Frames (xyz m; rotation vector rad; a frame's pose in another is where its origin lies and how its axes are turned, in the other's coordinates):
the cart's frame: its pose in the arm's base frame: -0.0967 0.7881 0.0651 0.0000 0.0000 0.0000
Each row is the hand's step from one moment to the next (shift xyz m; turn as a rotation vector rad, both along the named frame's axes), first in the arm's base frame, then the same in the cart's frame.
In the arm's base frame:
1: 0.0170 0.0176 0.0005 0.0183 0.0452 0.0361
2: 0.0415 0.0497 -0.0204 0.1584 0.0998 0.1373
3: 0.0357 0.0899 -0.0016 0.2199 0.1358 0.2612
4: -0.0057 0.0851 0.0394 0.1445 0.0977 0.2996
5: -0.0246 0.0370 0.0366 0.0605 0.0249 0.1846
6: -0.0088 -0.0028 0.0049 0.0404 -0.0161 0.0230
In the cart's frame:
1: 0.0170 0.0176 0.0005 0.0183 0.0452 0.0361
2: 0.0415 0.0497 -0.0204 0.1584 0.0998 0.1373
3: 0.0357 0.0899 -0.0016 0.2199 0.1358 0.2612
4: -0.0057 0.0851 0.0394 0.1445 0.0977 0.2996
5: -0.0246 0.0370 0.0366 0.0605 0.0249 0.1846
6: -0.0088 -0.0028 0.0049 0.0404 -0.0161 0.0230

